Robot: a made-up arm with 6 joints.
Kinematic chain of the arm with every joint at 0, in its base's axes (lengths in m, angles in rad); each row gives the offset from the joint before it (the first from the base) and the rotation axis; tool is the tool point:
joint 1: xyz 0 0 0.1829 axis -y
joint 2: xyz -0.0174 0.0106 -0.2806 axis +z
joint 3: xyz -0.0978 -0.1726 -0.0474 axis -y
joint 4: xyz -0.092 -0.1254 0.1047 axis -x
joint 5: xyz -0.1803 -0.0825 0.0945 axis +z
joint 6: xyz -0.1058 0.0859 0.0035 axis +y
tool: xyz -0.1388 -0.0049 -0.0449
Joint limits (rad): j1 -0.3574..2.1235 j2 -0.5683..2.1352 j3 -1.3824..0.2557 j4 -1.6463..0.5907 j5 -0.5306..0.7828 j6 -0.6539..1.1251
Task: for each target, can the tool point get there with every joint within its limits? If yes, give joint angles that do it. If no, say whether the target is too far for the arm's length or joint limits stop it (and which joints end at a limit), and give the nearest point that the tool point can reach.
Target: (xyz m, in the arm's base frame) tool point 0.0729 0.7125 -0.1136
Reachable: no: joint limits stop it (at a limit: joint 1, joint 2, joint 3, joint 5, joint 6) | nearest point 0.2797 0.3287 0.2184 | short by 0.548 m
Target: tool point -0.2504 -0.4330 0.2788
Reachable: yes | joints 0.6684 0.4467 -0.7087 0.2072 0.3603 0.8573
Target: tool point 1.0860 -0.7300 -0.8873
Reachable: no: too far | nearest point 0.5896 -0.3867 -0.3981 | short by 0.777 m
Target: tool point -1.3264 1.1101 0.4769
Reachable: no: too far | nearest point -0.7308 0.1708 0.2321 | short by 1.139 m
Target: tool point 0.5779 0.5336 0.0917
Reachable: no: joint limits stop it (at a limit: joint 1, joint 2, joint 3, joint 5, joint 6) | nearest point 0.4684 0.3145 0.1977 | short by 0.267 m
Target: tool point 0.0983 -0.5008 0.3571
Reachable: yes | joints 0.0593 0.8621 -1.0085 -1.3852 0.1530 0.4991
